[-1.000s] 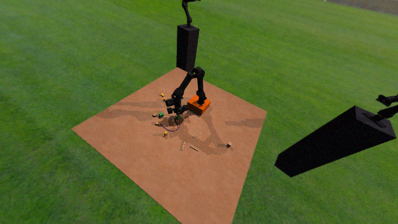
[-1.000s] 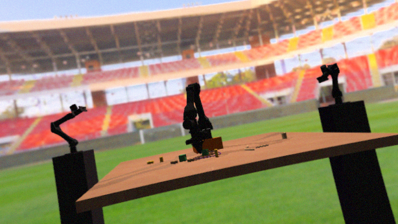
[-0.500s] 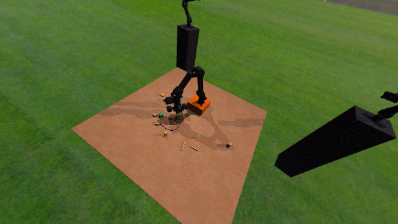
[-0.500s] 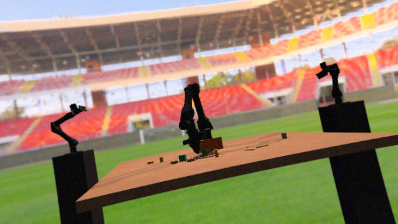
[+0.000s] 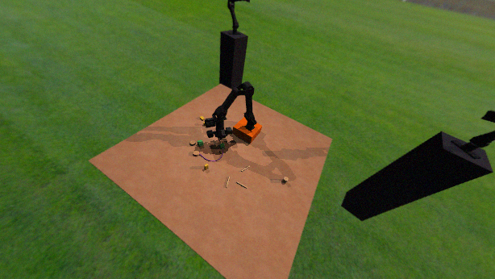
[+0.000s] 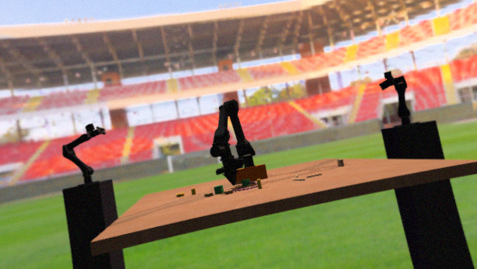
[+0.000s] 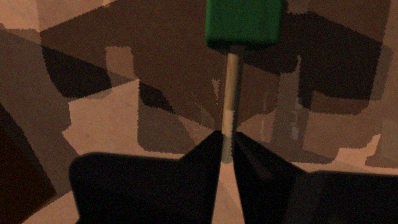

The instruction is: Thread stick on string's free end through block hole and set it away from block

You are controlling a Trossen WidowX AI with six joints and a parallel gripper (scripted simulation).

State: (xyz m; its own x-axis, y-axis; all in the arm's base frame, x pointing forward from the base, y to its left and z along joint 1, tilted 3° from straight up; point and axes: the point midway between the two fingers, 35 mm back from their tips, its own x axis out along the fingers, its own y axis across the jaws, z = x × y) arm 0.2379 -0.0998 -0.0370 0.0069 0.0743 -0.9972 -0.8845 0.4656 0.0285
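My gripper tip is 13 cm short of the green cube, 7 cm to the left of it and 1 cm below it. Round my gripper tip: yellow piece 23 cm ahead, 11 cm to the left, 1 cm above; thin wooden stick 4 cm to the left, 2 cm ahead, 1 cm above; round wooden button 21 cm ahead, 2 cm to the right.
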